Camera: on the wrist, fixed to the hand. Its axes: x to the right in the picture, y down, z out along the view.
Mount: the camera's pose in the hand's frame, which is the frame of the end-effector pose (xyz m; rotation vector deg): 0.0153 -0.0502 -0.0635 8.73 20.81 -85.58
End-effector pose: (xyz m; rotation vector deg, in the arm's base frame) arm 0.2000 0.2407 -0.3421 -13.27 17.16 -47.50
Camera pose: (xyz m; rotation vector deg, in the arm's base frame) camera 0.1531 0.1909 -0.3881 -7.42 21.88 -136.22
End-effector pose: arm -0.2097 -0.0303 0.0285 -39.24 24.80 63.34
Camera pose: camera -0.1567 -0.0782 -0.0126 -46.66 10.95 -26.48
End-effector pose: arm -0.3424 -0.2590 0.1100 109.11 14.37 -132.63
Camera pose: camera -0.2949 -0.1964 0.0852 -72.15 -60.79 68.07
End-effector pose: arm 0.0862 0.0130 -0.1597 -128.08 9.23 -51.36
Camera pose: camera 0.0498 0.0083 -0.0860 -100.08 -87.02 -109.47
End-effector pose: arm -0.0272 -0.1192 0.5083 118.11 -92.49 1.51
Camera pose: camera 0.0416 -0.0994 0.5491 151.19 20.37 -0.28
